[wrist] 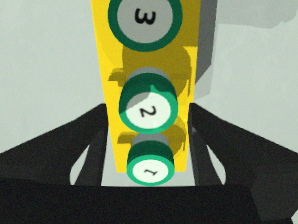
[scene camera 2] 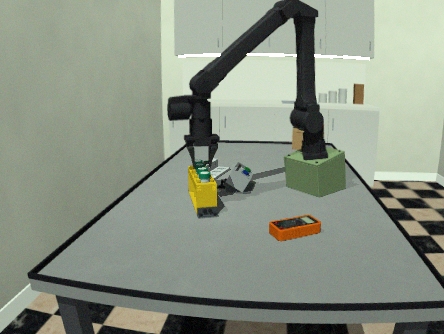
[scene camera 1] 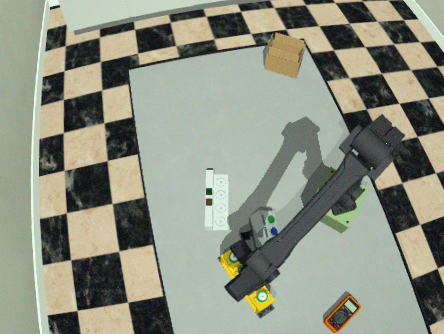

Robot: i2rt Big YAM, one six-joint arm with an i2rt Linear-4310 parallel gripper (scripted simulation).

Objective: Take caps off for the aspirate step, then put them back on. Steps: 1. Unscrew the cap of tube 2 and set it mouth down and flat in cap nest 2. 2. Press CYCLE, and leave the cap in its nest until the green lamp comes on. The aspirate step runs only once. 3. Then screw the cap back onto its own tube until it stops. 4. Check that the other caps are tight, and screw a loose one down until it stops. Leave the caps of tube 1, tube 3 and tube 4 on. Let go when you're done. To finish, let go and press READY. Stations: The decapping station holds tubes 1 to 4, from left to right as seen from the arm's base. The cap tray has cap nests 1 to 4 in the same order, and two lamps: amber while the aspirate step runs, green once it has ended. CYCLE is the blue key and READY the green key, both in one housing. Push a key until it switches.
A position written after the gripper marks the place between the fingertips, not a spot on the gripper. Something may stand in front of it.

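There's a key housing (scene camera 1: pixel 260 227) here, and a cardboard box (scene camera 1: pixel 286 63) as well, though in the wrist view the cardboard box is out of frame. You can see the gripper (scene camera 2: pixel 201 167) too, and the wrist view (wrist: pixel 147 112) also has the gripper in it.
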